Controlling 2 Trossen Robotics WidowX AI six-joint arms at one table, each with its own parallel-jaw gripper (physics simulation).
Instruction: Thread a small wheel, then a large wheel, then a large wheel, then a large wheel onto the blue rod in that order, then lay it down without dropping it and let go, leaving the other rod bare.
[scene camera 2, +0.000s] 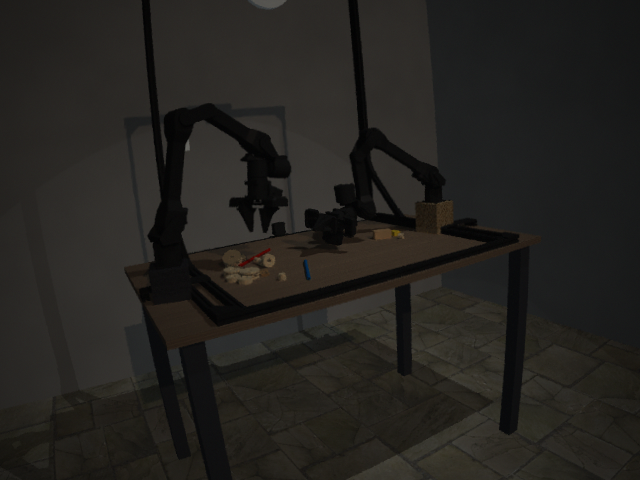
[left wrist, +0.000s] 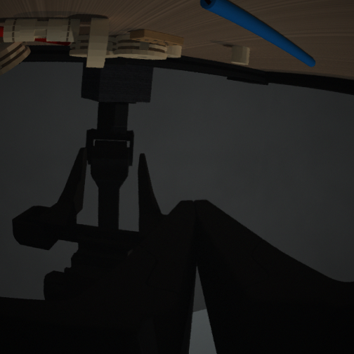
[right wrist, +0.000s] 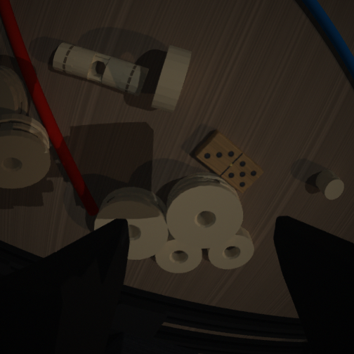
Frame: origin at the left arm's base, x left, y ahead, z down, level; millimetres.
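Where they show: left gripper, fingertip midpoint: (scene camera 2: 313, 229); right gripper, fingertip midpoint: (scene camera 2: 258, 232); left arm's base at its link origin: (scene camera 2: 433, 201); right arm's base at its link origin: (scene camera 2: 168, 264).
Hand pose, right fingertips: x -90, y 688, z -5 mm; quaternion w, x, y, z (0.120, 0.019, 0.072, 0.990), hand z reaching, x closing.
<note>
Things, the pixels of their top centre, and the offset from my right fingertips.
- blue rod at its top centre: (scene camera 2: 306, 267) dz +105, dx +108, dy -82 mm
- red rod at its top centre: (scene camera 2: 250, 258) dz +105, dx -128, dy -34 mm
- small pale cylinder at its top centre: (scene camera 2: 281, 273) dz +97, dx +123, dy +13 mm
- orange block at its top centre: (scene camera 2: 381, 229) dz +84, dx +3, dy -495 mm
- yellow piece at its top centre: (scene camera 2: 394, 230) dz +99, dx +6, dy -556 mm
The blue rod (scene camera 2: 307, 269) (left wrist: 260, 32) (right wrist: 332, 37) lies bare on the table. My left gripper (scene camera 2: 316, 222) (left wrist: 193, 212) is shut and empty, above the table behind the rod. My right gripper (scene camera 2: 258, 230) (right wrist: 202, 230) is open and empty, above the wheels. In the right wrist view, large wheels (right wrist: 185, 227) (right wrist: 150, 245) lie flat beside two small wheels (right wrist: 165, 257) (right wrist: 246, 257). Another large wheel (right wrist: 172, 80) stands on edge, and more large wheels (right wrist: 25, 172) are at the left. The red rod (right wrist: 47, 117) (scene camera 2: 258, 254) leans past them, its wheels not clearly visible.
A domino-like block (right wrist: 230, 162) lies by the wheels. A pale cylindrical piece (right wrist: 100, 67) lies near the edge-standing wheel. A small pale cylinder (right wrist: 331, 185) (scene camera 2: 281, 276) (left wrist: 240, 55) is apart from them. An orange block (scene camera 2: 382, 234) and a yellow piece (scene camera 2: 395, 233) lie farther right.
</note>
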